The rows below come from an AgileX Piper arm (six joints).
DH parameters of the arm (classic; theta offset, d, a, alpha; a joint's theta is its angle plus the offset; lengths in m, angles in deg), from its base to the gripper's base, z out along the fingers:
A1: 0 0.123 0 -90
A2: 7.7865 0 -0.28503 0
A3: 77.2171 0 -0.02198 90
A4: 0 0.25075 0 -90
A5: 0 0 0 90
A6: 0 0.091 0 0
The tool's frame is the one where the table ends.
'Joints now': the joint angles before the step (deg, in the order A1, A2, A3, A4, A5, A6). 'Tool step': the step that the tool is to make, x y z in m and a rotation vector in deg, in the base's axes. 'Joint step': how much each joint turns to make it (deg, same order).
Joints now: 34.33 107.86 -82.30 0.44 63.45 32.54
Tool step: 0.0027 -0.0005 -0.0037 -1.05 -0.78 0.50
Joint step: 0.01 0.57 0.01 -1.40 -0.64 0.01
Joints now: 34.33 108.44 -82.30 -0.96 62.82 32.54
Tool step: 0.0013 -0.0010 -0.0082 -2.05 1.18 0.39
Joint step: 0.00 1.22 0.01 -1.10 0.90 0.00
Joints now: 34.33 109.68 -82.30 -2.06 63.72 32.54
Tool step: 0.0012 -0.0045 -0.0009 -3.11 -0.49 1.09
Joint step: 0.00 0.16 0.00 -3.05 1.19 0.01
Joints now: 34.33 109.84 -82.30 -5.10 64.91 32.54
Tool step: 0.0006 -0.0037 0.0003 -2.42 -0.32 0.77
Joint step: 0.00 0.00 -0.01 -2.31 1.11 0.00
